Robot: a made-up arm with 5 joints. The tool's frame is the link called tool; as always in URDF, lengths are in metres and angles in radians.
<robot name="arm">
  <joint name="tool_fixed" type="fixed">
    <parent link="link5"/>
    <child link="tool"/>
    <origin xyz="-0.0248 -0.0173 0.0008"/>
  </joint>
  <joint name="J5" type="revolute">
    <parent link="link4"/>
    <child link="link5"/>
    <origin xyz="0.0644 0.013 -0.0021"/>
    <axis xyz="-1 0 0"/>
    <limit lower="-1.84" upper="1.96" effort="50" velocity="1.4"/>
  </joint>
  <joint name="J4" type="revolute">
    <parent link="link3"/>
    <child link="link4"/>
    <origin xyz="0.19 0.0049 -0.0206"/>
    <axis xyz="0 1 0"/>
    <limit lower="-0.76" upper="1.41" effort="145" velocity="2.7"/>
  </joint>
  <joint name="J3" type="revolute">
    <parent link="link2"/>
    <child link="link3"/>
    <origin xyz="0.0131 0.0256 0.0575"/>
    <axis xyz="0 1 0"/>
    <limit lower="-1.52" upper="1.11" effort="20" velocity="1.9"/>
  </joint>
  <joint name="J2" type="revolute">
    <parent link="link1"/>
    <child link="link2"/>
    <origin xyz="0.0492 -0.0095 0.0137"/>
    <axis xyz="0 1 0"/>
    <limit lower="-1.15" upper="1.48" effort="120" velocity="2.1"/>
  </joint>
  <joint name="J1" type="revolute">
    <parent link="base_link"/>
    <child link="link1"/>
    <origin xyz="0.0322 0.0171 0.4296"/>
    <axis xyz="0 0 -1"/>
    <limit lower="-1.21" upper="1.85" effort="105" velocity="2.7"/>
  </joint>
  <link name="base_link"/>
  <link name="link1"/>
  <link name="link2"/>
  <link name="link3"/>
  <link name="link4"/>
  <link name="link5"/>
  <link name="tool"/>
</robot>
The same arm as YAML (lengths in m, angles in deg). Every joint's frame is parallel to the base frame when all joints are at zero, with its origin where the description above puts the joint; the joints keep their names.
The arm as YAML. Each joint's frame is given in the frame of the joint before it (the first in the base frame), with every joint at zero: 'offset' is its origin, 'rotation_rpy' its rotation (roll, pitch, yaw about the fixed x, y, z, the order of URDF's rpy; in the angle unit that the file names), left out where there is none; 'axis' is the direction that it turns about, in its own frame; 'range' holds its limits. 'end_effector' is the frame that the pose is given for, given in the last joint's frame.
length_unit: m
angle_unit: deg
chain:
  - id: J1
    offset: [0.0322, 0.0171, 0.4296]
    axis: [0.0, 0.0, -1.0]
    range: [-69.33, 106.0]
  - id: J2
    offset: [0.0492, -0.0095, 0.0137]
    axis: [0.0, 1.0, 0.0]
    range: [-65.89, 84.8]
  - id: J3
    offset: [0.0131, 0.0256, 0.0575]
    axis: [0.0, 1.0, 0.0]
    range: [-87.09, 63.6]
  - id: J4
    offset: [0.19, 0.0049, -0.0206]
    axis: [0.0, 1.0, 0.0]
    range: [-43.54, 80.79]
  - id: J5
    offset: [0.0644, 0.013, -0.0021]
    axis: [-1.0, 0.0, 0.0]
    range: [-105.42, 112.3]
end_effector:
  offset: [-0.0248, -0.0173, 0.0008]

